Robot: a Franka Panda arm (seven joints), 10 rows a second.
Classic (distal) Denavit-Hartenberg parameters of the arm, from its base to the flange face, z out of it. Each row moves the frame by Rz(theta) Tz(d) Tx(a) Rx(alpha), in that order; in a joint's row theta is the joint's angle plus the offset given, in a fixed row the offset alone. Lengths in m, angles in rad.
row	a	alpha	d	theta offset
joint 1	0.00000	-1.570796	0.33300	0.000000
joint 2	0.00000	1.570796	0.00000	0.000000
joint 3	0.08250	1.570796	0.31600	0.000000
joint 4	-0.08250	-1.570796	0.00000	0.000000
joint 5	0.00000	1.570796	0.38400	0.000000
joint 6	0.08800	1.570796	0.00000	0.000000
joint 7	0.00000	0.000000	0.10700	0.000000
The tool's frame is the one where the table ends.
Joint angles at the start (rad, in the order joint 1, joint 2, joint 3, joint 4, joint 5, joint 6, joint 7): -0.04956 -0.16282 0.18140 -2.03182 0.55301 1.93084 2.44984
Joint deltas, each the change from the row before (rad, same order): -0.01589 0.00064 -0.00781 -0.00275 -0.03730 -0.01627 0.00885; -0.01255 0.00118 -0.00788 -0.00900 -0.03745 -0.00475 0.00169; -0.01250 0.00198 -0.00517 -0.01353 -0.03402 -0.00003 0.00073; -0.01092 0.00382 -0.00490 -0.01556 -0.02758 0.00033 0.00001; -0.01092 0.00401 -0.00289 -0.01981 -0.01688 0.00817 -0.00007
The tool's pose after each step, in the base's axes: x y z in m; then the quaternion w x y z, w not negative. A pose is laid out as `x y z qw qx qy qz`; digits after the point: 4 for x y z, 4 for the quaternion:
0.5100 0.0949 0.5262 0.0845 -0.2981 0.9266 0.2130
0.5102 0.0819 0.5199 0.0747 -0.2942 0.9320 0.1983
0.5098 0.0701 0.5115 0.0644 -0.2904 0.9367 0.1849
0.5090 0.0598 0.5015 0.0530 -0.2862 0.9405 0.1752
0.5080 0.0508 0.4903 0.0443 -0.2800 0.9439 0.1693

